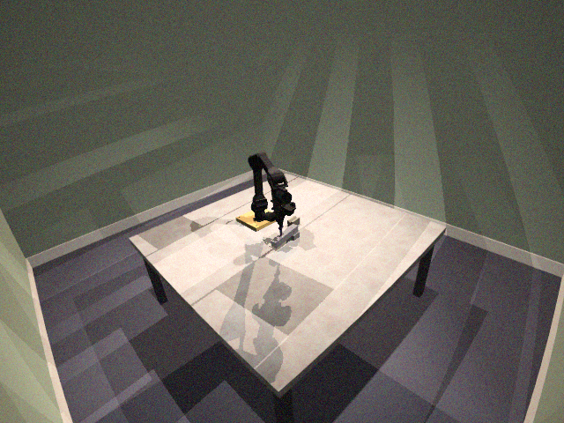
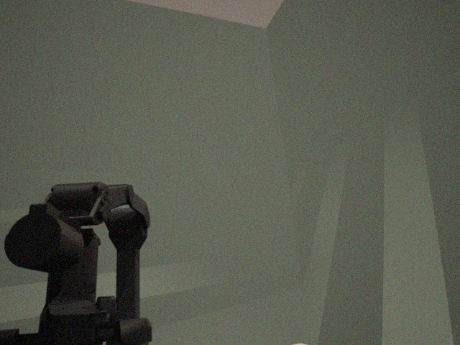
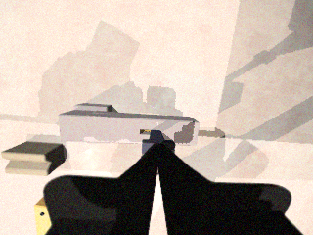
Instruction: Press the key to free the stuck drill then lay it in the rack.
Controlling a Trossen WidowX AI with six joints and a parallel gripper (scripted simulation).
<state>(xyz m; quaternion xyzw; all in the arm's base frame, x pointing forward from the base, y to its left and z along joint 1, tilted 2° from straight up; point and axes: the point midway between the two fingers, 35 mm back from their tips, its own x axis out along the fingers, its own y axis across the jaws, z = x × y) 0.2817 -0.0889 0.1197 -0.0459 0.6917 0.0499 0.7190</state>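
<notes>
My gripper tip is now 3 cm above the small dark part. Round my gripper tip: grey fixture (8 cm below, 4 cm to the left, 1 cm behind); then rack (19 cm to the left, 11 cm behind, 10 cm below).
</notes>
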